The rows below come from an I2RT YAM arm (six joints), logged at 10 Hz.
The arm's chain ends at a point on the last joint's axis. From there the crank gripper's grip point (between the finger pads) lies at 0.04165 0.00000 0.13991 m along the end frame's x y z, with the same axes.
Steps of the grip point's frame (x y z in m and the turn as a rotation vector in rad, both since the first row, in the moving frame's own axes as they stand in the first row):
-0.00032 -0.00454 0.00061 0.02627 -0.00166 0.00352
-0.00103 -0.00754 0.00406 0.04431 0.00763 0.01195
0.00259 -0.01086 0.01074 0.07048 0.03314 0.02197
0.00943 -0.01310 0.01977 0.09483 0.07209 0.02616
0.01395 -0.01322 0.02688 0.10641 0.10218 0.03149
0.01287 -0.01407 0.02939 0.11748 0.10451 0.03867
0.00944 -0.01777 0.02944 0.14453 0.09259 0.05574
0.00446 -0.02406 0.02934 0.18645 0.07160 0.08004
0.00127 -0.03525 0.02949 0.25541 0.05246 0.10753
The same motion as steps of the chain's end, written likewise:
-0.00009 -0.00101 0.00059 0.02627 -0.00166 0.00352
-0.00213 -0.00185 0.00451 0.04431 0.00763 0.01195
-0.00212 -0.00202 0.01251 0.07048 0.03314 0.02197
-0.00068 -0.00123 0.02370 0.09483 0.07209 0.02616
-0.00029 -0.00015 0.03257 0.10641 0.10218 0.03149
-0.00175 0.00015 0.03536 0.11748 0.10451 0.03867
-0.00376 -0.00061 0.03516 0.14453 0.09259 0.05574
-0.00628 -0.00216 0.03477 0.18645 0.07160 0.08004
-0.00759 -0.00508 0.03580 0.25541 0.05246 0.10753

